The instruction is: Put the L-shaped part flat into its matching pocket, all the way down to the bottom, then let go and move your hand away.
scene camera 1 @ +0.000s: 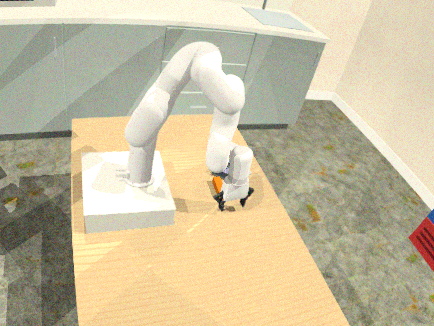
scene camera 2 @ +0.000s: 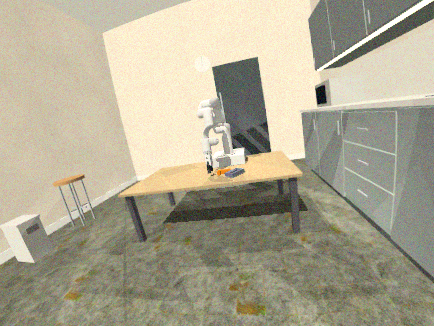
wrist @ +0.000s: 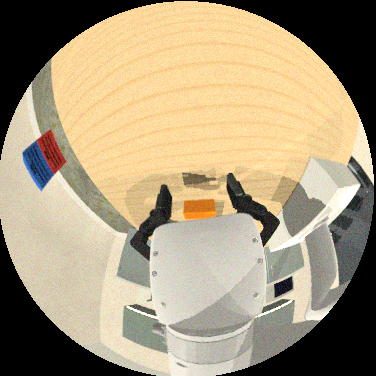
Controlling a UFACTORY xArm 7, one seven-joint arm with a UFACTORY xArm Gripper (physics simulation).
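Seen in the pictures: gripper, between the fingertips: (scene camera 1: 231,206) (scene camera 2: 210,172) (wrist: 197,185); arm's base, origin of its link: (scene camera 1: 138,176) (scene camera 2: 229,153) (wrist: 313,228).
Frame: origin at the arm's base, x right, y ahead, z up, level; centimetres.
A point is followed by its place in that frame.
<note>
The orange L-shaped part (scene camera 1: 217,184) @(x -0.9, y 33.7, z -6.9 cm) (scene camera 2: 223,172) @(x 0.5, y 36.2, z -8.7 cm) (wrist: 199,209) @(x 5.4, y 36.3, z -7.4 cm) lies on the table, partly hidden by the hand in scene camera 1 and the wrist view. The dark blue-grey pocket block (scene camera 2: 235,173) @(x -11.8, y 48.0, z -7.3 cm) sits beside it; a sliver of the block shows behind the arm in scene camera 1, and its pocket cannot be made out. My gripper (scene camera 1: 232,205) @(x 11.8, y 36.5, z -7.3 cm) (scene camera 2: 210,173) @(x 11.8, y 36.5, z -7.3 cm) (wrist: 197,185) @(x 11.8, y 36.5, z -7.3 cm) is open and empty, low over the table. In the wrist view the orange end appears between the two black fingers, nearer the palm than the fingertips.
The wooden table (scene camera 1: 215,270) @(x 38.5, y 23.3, z -10.0 cm) (scene camera 2: 165,181) @(x 55.2, y 40.4, z -9.9 cm) (wrist: 200,75) @(x 25.9, y 35.1, z -9.9 cm) carries the white robot base (scene camera 1: 125,218) @(x 18.1, y -6.3, z -3.0 cm) (scene camera 2: 237,156) @(x -9.6, y 10.2, z -1.7 cm) (wrist: 327,175) @(x 16.6, y 11.9, z -4.0 cm). The table's long edge runs close beside the hand in scene camera 1. Grey-green cabinets (scene camera 1: 115,75) stand beyond the table.
</note>
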